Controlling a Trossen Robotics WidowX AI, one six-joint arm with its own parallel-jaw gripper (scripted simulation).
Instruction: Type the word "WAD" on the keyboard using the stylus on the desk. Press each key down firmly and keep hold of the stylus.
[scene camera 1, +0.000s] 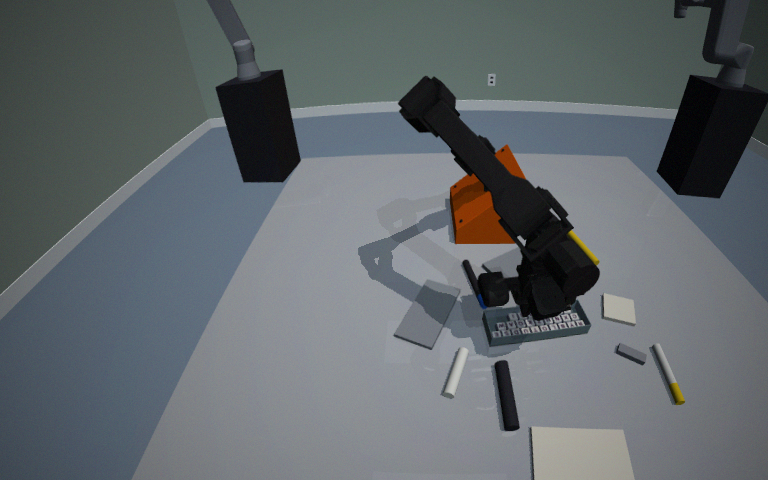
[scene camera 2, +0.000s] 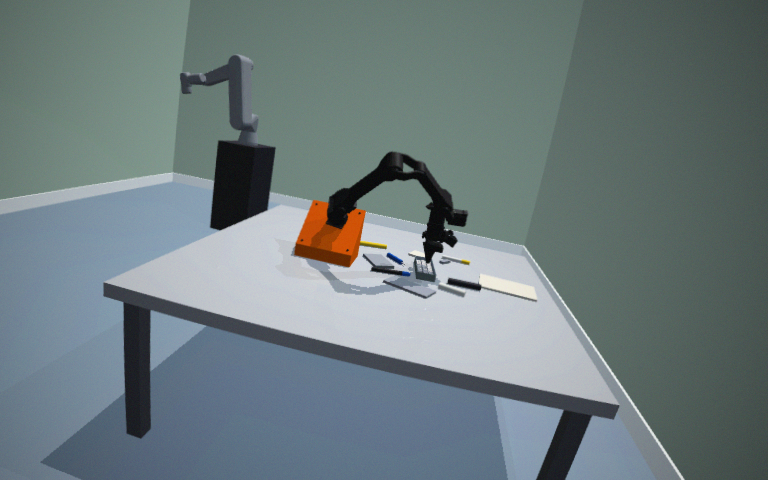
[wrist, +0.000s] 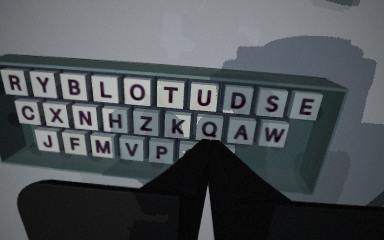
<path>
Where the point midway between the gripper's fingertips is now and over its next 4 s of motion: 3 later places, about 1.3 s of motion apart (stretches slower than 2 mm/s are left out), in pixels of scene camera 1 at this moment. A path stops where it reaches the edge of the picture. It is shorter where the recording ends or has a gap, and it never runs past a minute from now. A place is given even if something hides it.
My gripper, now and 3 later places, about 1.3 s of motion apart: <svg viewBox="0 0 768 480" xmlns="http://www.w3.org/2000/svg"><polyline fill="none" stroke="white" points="523,315 539,300 561,280 550,265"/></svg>
</path>
